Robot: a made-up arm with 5 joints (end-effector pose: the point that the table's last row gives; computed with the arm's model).
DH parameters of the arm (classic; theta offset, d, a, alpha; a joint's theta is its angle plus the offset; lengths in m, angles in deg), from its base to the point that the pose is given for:
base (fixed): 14.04 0 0.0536 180
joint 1: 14.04 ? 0.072 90
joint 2: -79.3 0 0.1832 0
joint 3: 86.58 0 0.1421 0
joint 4: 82.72 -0.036 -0.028 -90
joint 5: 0 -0.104 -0.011 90
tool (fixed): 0 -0.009 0 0
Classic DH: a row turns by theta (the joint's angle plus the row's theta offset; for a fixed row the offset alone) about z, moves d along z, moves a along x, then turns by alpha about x.
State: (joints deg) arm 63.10 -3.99 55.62 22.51 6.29
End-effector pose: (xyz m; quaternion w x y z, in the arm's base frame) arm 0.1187 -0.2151 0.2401 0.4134 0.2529 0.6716 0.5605
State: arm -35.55 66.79 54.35 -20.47 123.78
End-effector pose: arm 0.2048 0.0953 0.0897 0.7398 0.6454 -0.0805 -0.1721
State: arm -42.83 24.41 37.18 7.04 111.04
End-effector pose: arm 0.2849 0.1982 0.2013 0.5683 0.7854 -0.2306 -0.0836
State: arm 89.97 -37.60 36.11 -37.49 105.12
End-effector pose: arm 0.0291 -0.1771 0.5098 0.1239 -0.0437 -0.9345 0.3308
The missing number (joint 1, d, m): -0.269
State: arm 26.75 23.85 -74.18 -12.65 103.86
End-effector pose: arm 0.3064 -0.1412 0.6250 0.1843 -0.3902 0.7538 -0.4955
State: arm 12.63 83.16 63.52 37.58 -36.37
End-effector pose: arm 0.0617 -0.0402 0.1706 0.3077 -0.7067 -0.5444 -0.3312
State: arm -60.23 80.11 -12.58 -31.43 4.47
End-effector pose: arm 0.2888 0.3382 0.1000 0.0540 0.6205 -0.3826 -0.6823
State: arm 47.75 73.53 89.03 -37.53 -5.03
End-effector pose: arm 0.0758 -0.0815 0.1553 0.1015 0.4979 0.5265 0.6816
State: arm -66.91 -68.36 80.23 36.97 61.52
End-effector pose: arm 0.1393 0.1398 0.2692 0.3478 0.8444 -0.2763 -0.2996
